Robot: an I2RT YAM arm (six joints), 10 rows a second.
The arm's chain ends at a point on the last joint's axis. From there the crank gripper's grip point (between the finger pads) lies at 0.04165 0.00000 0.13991 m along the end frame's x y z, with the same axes.
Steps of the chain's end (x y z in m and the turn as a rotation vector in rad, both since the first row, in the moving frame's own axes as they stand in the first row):
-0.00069 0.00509 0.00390 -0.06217 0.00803 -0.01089
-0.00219 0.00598 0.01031 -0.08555 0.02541 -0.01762
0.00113 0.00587 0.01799 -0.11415 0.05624 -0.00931
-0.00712 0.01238 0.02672 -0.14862 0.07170 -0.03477
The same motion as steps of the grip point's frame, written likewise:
0.00048 0.01331 0.00331 -0.06217 0.00803 -0.01089
0.00145 0.01712 0.00873 -0.08555 0.02541 -0.01762
0.00898 0.02124 0.01454 -0.11415 0.05624 -0.00931
0.00309 0.03124 0.02195 -0.14862 0.07170 -0.03477

